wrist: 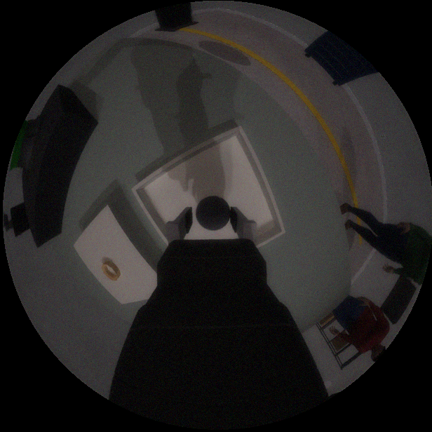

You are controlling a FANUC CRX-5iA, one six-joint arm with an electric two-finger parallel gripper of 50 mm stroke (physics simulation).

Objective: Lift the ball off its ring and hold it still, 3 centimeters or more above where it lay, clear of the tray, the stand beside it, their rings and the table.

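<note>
The dark ball (213, 213) shows in the wrist view between the two fingertips, over the white tray (261, 184). Its own ring is hidden beneath it. My gripper (210, 214) is open, with one finger on each side of the ball. The right fingertip appears very close to the ball and a narrow gap shows at the left one; whether either touches cannot be told. The white stand (132, 287) is at the lower left, with a tan ring (111, 269) on its top and no ball in that ring.
A long dark box (60, 165) stands on the table at the left. A yellow line curves across the floor beyond the table. A person in green (417, 252) and a person in red (370, 327) are at the right, near a rack. A dark blue object (342, 57) is at the upper right.
</note>
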